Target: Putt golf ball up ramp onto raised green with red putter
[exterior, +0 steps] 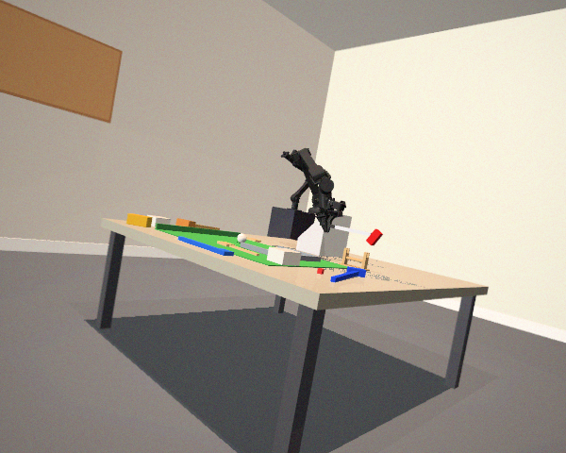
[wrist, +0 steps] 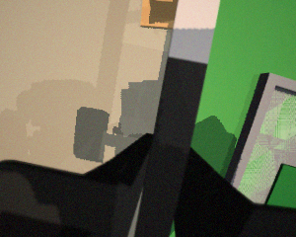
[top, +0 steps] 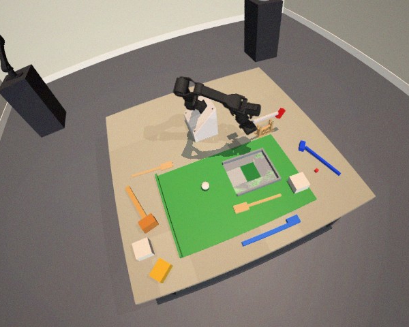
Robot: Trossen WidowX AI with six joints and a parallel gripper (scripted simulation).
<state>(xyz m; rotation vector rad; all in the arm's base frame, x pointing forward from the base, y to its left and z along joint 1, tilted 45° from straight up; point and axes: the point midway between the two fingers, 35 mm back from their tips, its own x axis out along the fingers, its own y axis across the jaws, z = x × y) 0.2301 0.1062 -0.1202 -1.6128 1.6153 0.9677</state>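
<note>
My gripper tip is now 110 mm to the right of the red putter, 20 mm below it and 10 mm past it. The rest, counted from my gripper tip: small wooden rack: 150 mm to the left, 90 mm below, 30 mm behind; white golf ball: 320 mm to the right, 190 mm ahead, 100 mm below; green mat: 250 mm ahead, 190 mm to the right, 120 mm below.
</note>
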